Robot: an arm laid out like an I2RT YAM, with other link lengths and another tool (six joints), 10 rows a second.
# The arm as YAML. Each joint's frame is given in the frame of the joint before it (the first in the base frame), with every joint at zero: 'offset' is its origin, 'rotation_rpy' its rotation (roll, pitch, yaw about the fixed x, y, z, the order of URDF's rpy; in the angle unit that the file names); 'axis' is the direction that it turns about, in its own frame. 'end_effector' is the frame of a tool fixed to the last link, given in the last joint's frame.
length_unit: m
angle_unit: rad
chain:
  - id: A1
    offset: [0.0, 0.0, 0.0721]
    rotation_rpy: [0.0, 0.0, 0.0]
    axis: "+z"
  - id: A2
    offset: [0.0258, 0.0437, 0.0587]
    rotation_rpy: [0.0, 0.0, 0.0]
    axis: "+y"
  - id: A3
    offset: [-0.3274, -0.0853, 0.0]
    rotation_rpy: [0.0, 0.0, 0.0]
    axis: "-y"
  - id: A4
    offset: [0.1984, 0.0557, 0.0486]
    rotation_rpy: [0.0, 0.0, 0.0]
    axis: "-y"
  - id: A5
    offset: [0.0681, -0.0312, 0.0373]
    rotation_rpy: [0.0, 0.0, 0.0]
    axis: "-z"
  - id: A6
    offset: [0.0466, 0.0, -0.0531]
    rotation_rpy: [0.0, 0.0, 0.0]
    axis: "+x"
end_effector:
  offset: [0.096, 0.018, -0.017]
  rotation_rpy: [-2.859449, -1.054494, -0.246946]
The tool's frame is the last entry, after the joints.
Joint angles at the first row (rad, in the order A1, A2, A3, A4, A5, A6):
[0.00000, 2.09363, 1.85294, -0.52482, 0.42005, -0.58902]
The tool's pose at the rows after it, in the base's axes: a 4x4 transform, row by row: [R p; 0 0 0 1], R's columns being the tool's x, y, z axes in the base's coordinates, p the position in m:
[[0.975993, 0.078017, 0.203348, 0.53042], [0.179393, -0.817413, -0.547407, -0.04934], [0.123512, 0.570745, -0.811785, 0.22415], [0, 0, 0, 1]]
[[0.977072, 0.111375, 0.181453, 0.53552], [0.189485, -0.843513, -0.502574, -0.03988], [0.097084, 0.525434, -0.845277, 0.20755], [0, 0, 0, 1]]
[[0.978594, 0.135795, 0.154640, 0.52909], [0.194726, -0.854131, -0.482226, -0.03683], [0.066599, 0.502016, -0.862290, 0.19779], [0, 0, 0, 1]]
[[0.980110, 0.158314, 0.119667, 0.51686], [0.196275, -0.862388, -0.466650, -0.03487], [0.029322, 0.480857, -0.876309, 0.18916], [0, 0, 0, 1]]
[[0.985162, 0.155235, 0.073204, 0.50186], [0.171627, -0.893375, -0.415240, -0.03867], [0.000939, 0.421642, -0.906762, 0.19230], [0, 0, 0, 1]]
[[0.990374, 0.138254, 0.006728, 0.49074], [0.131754, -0.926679, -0.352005, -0.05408], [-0.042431, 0.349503, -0.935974, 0.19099], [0, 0, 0, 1]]
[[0.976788, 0.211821, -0.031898, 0.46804], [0.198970, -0.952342, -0.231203, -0.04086], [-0.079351, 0.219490, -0.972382, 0.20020], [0, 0, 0, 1]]
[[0.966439, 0.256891, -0.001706, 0.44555], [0.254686, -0.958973, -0.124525, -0.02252], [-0.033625, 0.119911, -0.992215, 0.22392], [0, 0, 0, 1]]
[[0.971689, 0.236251, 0.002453, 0.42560], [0.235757, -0.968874, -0.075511, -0.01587], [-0.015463, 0.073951, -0.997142, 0.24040], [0, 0, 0, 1]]
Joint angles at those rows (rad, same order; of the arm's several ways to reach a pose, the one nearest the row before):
[0.04291, 2.18266, 1.92795, -0.55050, 0.43574, -0.57841]
[0.04755, 2.22570, 1.96353, -0.58902, 0.38975, -0.54920]
[0.04755, 2.22584, 1.93908, -0.60287, 0.36668, -0.53846]
[0.04756, 2.21050, 1.88993, -0.61348, 0.34979, -0.52777]
[0.02617, 2.18749, 1.88983, -0.68702, 0.30086, -0.48803]
[-0.02440, 2.19506, 1.92963, -0.78205, 0.23640, -0.45724]
[-0.04140, 2.15410, 1.92538, -0.88040, 0.08958, -0.46629]
[-0.04143, 2.06060, 1.86407, -0.89577, -0.03168, -0.46183]
[-0.04142, 1.98835, 1.81645, -0.91416, -0.06591, -0.42044]

